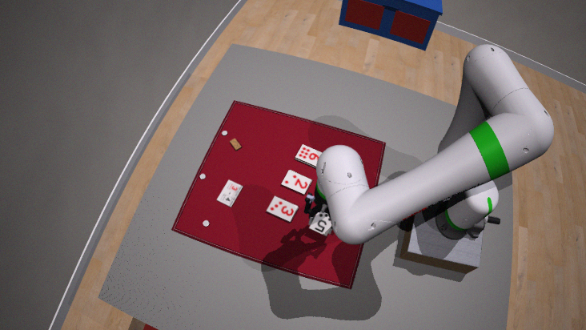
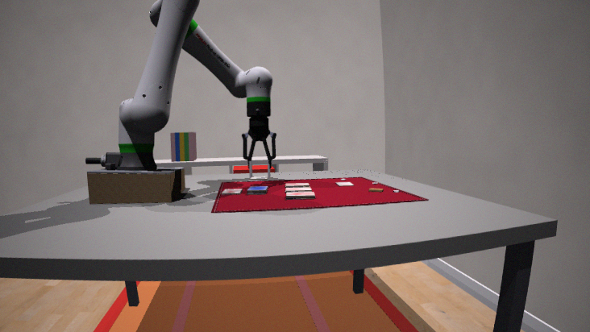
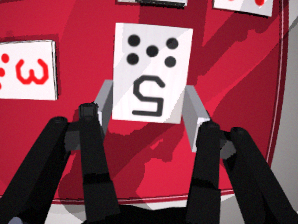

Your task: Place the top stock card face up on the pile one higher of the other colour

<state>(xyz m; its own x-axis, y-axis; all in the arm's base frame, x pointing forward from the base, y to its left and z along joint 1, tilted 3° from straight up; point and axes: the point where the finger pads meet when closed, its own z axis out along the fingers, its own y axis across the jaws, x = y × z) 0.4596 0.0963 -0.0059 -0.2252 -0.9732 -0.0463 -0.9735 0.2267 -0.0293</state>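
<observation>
Now: the black 5 card 20 mm to the right of my hand and 30 mm below it. Round my hand: red card cloth (150 mm ahead, 140 mm to the right, 80 mm below); then brown block (370 mm ahead, 250 mm to the right, 60 mm below).
</observation>
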